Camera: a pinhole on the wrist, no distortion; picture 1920 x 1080 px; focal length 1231.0 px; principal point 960.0 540.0 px. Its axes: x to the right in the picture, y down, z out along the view. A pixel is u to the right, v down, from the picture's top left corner.
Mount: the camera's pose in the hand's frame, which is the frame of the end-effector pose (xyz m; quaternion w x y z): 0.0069 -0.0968 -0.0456 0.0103 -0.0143 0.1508 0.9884
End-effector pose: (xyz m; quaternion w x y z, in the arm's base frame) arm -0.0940 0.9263 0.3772 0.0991 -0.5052 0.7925 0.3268
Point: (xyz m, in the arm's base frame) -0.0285 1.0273 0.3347
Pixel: 1730.3 477.3
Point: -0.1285 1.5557 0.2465
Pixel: 1734.5 409.0
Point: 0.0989 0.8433 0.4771
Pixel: behind the camera
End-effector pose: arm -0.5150 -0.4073 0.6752 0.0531 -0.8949 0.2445 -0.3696
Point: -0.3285 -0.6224 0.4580
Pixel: 728.5 73.5
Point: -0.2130 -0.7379 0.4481
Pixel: 488.6 99.5
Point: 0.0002 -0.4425 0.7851
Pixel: outside the picture
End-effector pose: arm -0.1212 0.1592 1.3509 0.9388 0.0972 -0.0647 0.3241
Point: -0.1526 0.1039 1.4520
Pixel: 1251.1 294.1
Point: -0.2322 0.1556 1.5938
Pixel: 1125.0 171.0
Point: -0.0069 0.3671 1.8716
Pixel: 252.3 300.0
